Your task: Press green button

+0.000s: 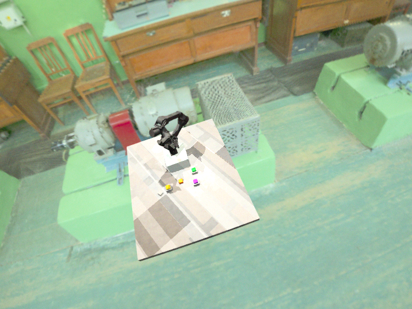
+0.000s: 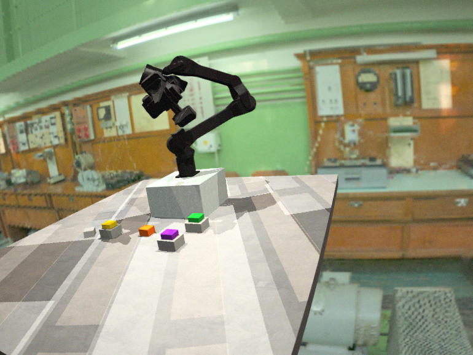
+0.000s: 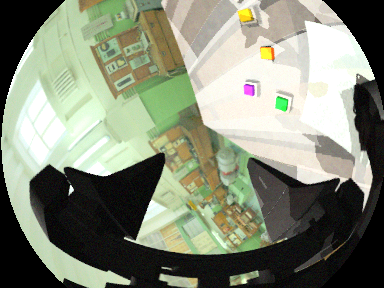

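My gripper tip is 50 mm short of the green button, 60 mm to the right of it and 280 mm above it. Round my gripper tip: yellow button: 110 mm ahead, 180 mm to the right, 280 mm below; orange block: 90 mm ahead, 70 mm to the right, 300 mm below; purple button: 160 mm ahead, 40 mm to the left, 280 mm below.
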